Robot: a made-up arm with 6 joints.
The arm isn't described. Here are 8 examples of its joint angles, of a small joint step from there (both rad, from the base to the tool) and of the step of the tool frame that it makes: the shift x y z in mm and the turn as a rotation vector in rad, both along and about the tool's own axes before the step.
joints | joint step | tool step
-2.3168 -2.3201 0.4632 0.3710 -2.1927 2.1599 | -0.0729 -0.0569 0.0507 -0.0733 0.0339 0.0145 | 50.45 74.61 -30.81 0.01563 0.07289 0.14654
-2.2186 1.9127 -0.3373 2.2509 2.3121 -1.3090 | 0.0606 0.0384 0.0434 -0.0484 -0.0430 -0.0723 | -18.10 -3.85 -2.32 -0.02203 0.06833 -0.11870
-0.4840 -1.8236 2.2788 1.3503 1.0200 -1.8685 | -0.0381 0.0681 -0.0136 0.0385 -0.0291 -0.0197 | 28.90 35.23 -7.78 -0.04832 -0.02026 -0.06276
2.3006 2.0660 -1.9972 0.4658 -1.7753 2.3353 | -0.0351 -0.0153 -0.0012 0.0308 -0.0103 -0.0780 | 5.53 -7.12 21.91 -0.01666 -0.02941 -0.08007
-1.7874 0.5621 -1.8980 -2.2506 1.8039 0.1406 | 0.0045 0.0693 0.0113 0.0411 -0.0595 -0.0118 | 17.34 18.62 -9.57 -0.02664 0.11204 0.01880
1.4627 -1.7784 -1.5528 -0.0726 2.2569 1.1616 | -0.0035 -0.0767 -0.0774 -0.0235 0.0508 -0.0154 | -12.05 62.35 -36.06 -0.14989 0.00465 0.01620
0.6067 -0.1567 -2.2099 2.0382 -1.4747 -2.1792 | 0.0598 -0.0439 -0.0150 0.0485 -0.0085 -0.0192 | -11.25 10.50 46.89 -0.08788 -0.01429 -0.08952
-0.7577 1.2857 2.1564 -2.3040 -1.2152 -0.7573 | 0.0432 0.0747 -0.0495 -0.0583 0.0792 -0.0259 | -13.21 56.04 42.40 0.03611 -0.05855 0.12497
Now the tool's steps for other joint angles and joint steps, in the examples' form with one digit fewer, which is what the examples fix.
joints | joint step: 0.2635 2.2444 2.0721 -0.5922 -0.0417 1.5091 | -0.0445 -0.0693 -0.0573 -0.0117 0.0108 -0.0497
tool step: 5.6 28.6 -20.1 -0.0590 0.0498 0.0331
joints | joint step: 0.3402 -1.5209 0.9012 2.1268 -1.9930 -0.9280 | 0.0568 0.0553 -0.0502 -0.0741 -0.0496 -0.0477
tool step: -24.5 22.5 -5.9 -0.0424 0.0818 -0.0329
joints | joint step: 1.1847 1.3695 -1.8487 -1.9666 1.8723 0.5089 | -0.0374 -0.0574 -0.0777 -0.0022 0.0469 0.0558
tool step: -40.5 6.0 -4.3 0.0261 -0.1097 0.0093
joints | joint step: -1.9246 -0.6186 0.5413 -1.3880 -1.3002 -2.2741 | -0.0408 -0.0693 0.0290 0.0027 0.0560 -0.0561
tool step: -16.1 -11.0 -29.0 -0.0284 0.0758 -0.0068
